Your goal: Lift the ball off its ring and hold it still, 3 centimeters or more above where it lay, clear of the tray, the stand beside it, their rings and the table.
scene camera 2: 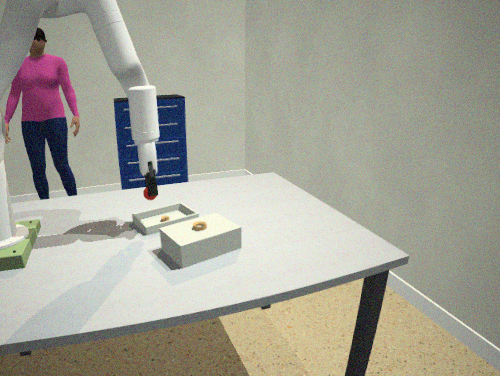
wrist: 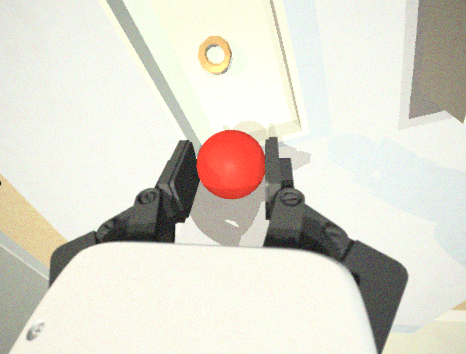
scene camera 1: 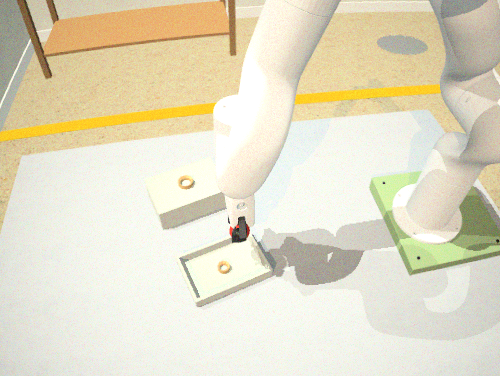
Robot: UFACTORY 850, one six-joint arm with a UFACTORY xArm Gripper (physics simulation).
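Note:
A red ball [scene camera 1: 233, 231] [scene camera 2: 147, 194] [wrist: 231, 164] is between the two black fingers of my gripper [scene camera 1: 241, 232] [scene camera 2: 151, 190] [wrist: 230, 157], which is shut on it. The ball hangs in the air above the table, near one short end of the shallow pale tray [scene camera 1: 235, 288] [scene camera 2: 150, 228] [wrist: 294, 129], with a visible gap below it in the scene camera 2 view. An orange ring [scene camera 1: 219, 268] [scene camera 2: 165, 218] [wrist: 202, 55] lies empty on the tray floor, apart from the ball.
A pale box-shaped stand [scene camera 1: 190, 212] [scene camera 2: 210, 247] is beside the tray, with another orange ring [scene camera 1: 185, 187] [scene camera 2: 199, 229] on top, also empty. The green base plate [scene camera 1: 450, 263] [scene camera 2: 12, 260] of the arm is on the table [scene camera 1: 125, 340] [scene camera 2: 300, 250].

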